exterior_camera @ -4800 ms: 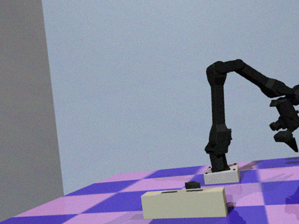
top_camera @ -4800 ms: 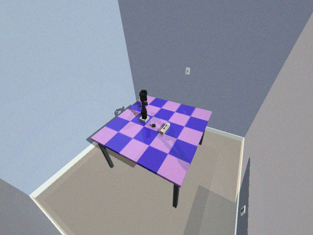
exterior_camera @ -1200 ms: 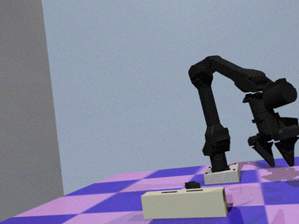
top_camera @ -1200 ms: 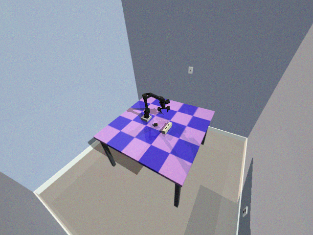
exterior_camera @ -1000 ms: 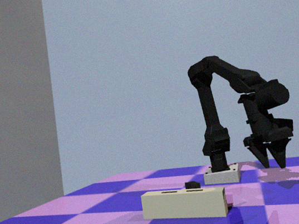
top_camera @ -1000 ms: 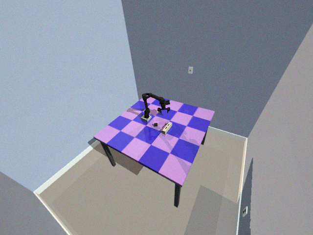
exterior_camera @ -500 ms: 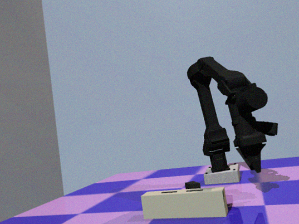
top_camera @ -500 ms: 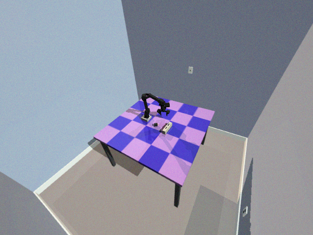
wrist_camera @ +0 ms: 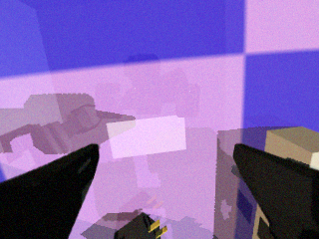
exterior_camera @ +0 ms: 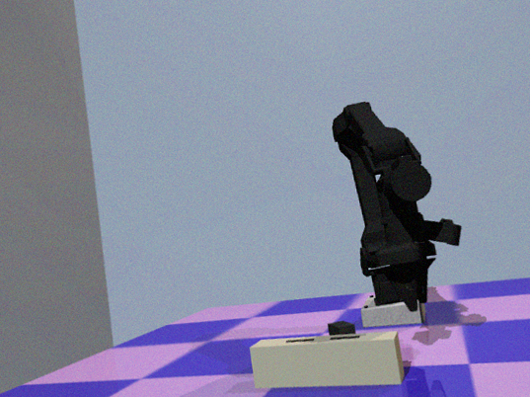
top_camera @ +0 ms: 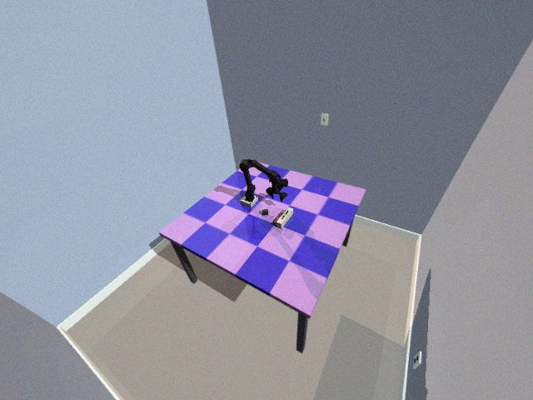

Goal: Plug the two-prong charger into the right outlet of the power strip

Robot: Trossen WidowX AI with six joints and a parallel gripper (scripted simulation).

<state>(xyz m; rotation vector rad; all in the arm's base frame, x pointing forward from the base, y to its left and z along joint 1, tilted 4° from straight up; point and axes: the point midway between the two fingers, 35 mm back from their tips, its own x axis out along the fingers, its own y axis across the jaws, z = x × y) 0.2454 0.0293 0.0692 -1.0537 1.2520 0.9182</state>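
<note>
The black two-prong charger lies 5 cm behind my gripper tip, 12 cm to the right of it and 4 cm below it.
</note>
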